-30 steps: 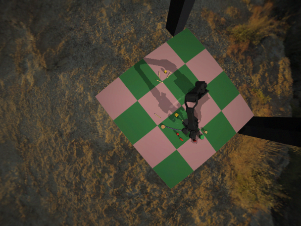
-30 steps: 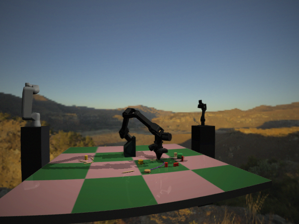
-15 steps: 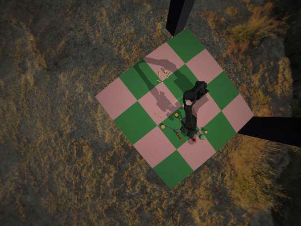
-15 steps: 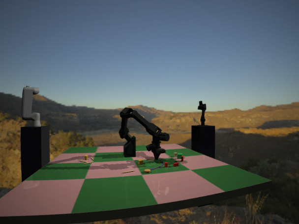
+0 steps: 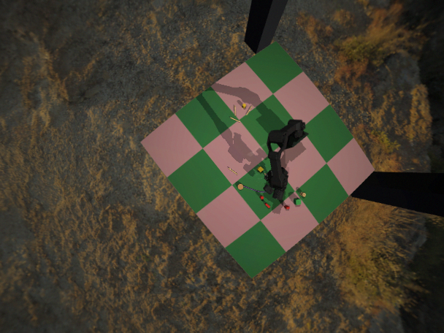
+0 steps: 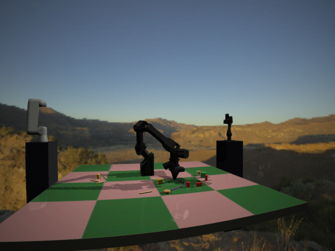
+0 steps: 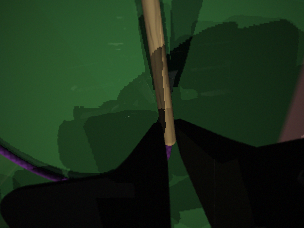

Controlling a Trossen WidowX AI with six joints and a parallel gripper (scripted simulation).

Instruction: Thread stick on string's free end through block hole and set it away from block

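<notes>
Right now the yellow wooden block is 20 mm ahead of my gripper tip and 110 mm to the right of it. The rest, counted from my gripper tip: stick: 10 mm to the right; red cylinder: 130 mm ahead, 50 mm to the left; red block: 130 mm ahead, 130 mm to the left.
</notes>
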